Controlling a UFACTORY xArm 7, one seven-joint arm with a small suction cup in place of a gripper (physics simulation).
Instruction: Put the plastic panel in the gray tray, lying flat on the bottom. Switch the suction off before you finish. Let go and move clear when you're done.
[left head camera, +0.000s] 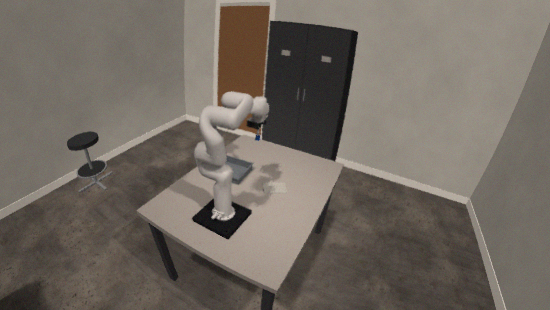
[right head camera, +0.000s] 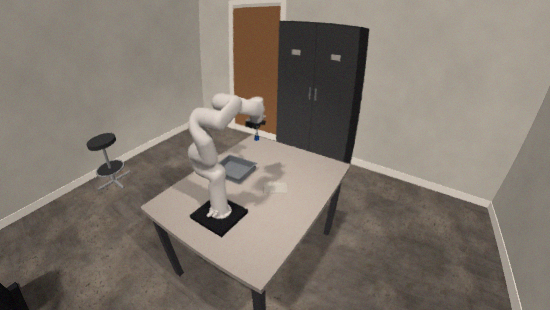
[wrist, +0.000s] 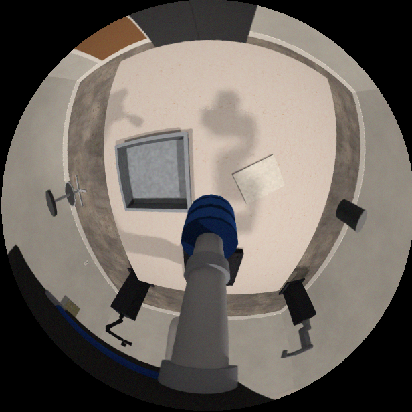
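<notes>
The plastic panel is a pale cream, thin, roughly square sheet lying flat on the table, turned at an angle in the wrist view. The gray tray is open-topped and square; it stands to the left of the panel in the wrist view. In the left head view the arm hides part of it. My gripper, a blue suction cup, hangs high above the table, apart from both panel and tray, with nothing on it: open.
The table carries the arm's black base plate. A stool stands on the floor to the left. A dark cabinet and a brown door stand behind the table.
</notes>
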